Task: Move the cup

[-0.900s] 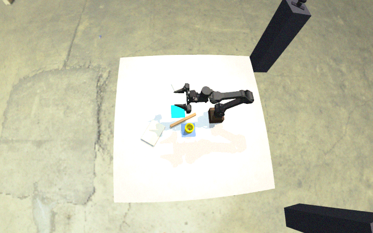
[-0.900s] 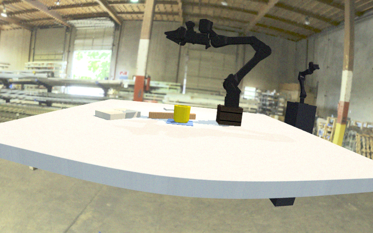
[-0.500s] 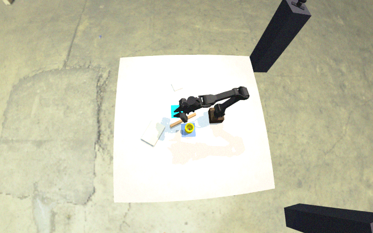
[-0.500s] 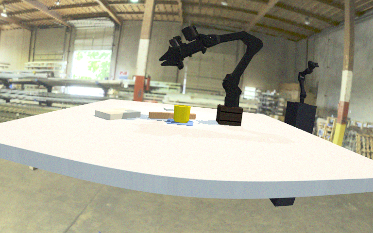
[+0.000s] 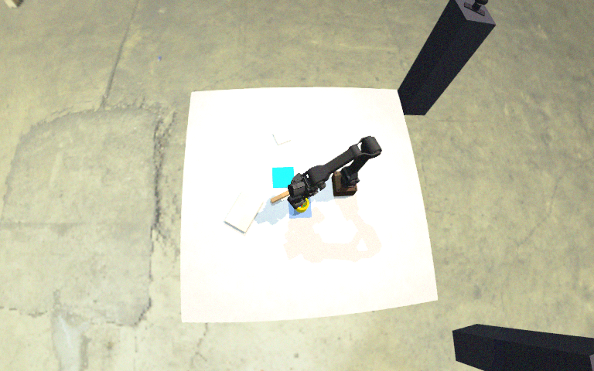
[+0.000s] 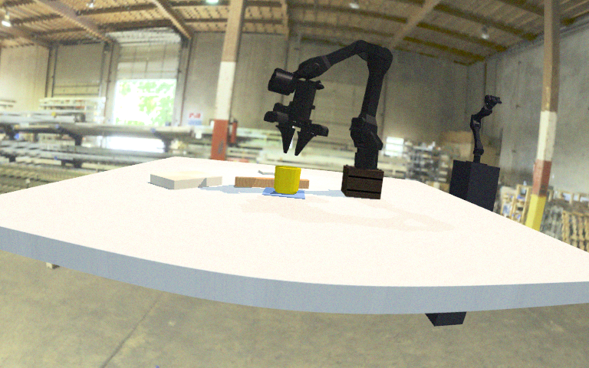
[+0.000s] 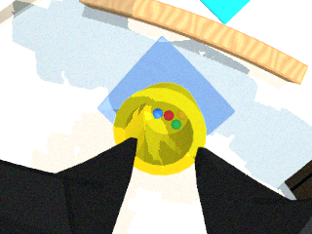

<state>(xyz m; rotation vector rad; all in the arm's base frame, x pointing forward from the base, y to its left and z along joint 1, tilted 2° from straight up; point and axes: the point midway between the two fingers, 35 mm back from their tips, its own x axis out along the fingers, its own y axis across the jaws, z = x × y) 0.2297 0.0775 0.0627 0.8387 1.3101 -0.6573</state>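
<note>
Right now my gripper tip is 70 mm above the yellow cup and 10 mm to the right of it. Round my gripper tip: cyan pad: 150 mm to the right, 110 mm below, 80 mm ahead; wooden bar: 100 mm below, 70 mm to the right, 40 mm ahead; pale blue pad: 110 mm below, 10 mm to the left, 10 mm ahead.
</note>
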